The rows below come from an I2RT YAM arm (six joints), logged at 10 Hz.
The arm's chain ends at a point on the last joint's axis. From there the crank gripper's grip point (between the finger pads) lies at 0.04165 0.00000 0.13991 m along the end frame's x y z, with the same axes.
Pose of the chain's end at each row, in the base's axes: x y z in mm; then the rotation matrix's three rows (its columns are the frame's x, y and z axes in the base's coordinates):
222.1, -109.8, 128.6; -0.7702, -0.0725, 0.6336; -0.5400, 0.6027, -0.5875; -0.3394, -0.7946, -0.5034
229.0, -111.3, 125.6; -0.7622, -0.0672, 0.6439; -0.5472, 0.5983, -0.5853; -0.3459, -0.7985, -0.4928
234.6, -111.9, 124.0; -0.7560, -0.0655, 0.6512; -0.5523, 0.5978, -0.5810; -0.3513, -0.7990, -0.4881
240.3, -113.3, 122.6; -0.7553, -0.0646, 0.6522; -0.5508, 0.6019, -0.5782; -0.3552, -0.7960, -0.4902
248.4, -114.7, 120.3; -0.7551, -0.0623, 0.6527; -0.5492, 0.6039, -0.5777; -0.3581, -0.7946, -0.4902
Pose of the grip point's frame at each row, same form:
278.7, -214.5, 44.0; -0.7702, -0.0725, 0.6336; -0.5400, 0.6027, -0.5875; -0.3394, -0.7946, -0.5034
287.3, -216.0, 42.2; -0.7622, -0.0672, 0.6439; -0.5472, 0.5983, -0.5853; -0.3459, -0.7985, -0.4928
294.2, -216.2, 41.1; -0.7560, -0.0655, 0.6512; -0.5523, 0.5978, -0.5810; -0.3513, -0.7990, -0.4881
300.1, -217.1, 39.2; -0.7553, -0.0646, 0.6522; -0.5508, 0.6019, -0.5782; -0.3552, -0.7960, -0.4902
308.3, -218.4, 36.8; -0.7551, -0.0623, 0.6527; -0.5492, 0.6039, -0.5777; -0.3581, -0.7946, -0.4902

